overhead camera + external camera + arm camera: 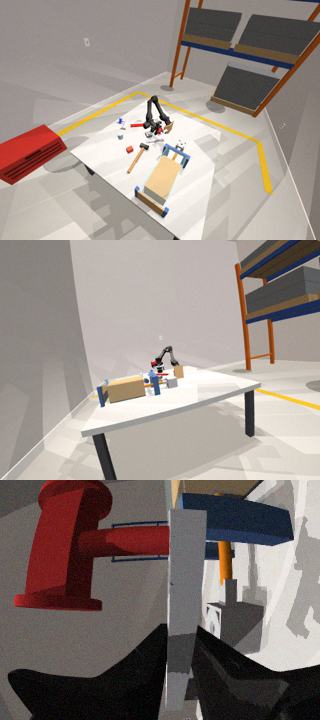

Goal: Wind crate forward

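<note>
Right now my gripper tip is 50 mm short of the red knob, 20 mm to the left of it and 40 mm below it. From my gripper tip the other things lie so: grey block 10 mm ahead, 190 mm to the right, 170 mm below; frame 60 mm ahead, 220 mm to the left, 80 mm below; red-knobbed winch handle 10 mm ahead, 10 mm to the right, 10 mm above.
</note>
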